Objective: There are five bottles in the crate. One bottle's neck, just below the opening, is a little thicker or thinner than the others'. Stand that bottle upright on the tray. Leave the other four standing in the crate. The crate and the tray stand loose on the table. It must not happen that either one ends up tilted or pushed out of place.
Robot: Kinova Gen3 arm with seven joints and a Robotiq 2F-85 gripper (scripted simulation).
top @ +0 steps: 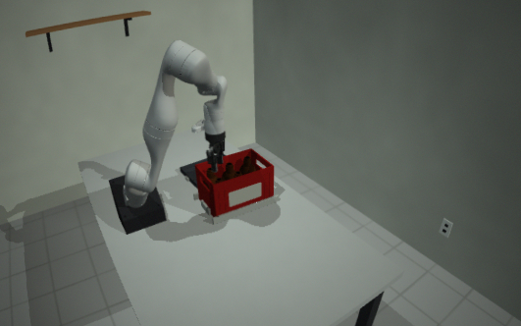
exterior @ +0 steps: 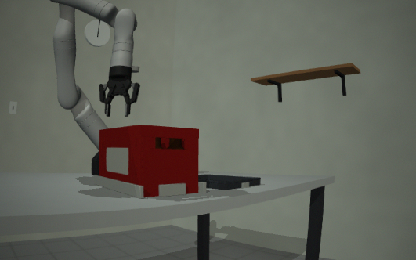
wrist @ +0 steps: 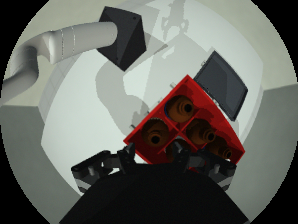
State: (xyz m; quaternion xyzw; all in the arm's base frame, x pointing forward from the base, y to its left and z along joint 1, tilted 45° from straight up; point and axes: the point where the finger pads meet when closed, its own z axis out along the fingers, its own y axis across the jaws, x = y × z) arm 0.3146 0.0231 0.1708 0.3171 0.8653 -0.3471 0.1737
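The red crate lies 90 mm ahead of my hand, 50 mm to the left of it and 150 mm below it. Also, from my hand: dark tray 80 mm ahead, 330 mm to the left, 220 mm below.
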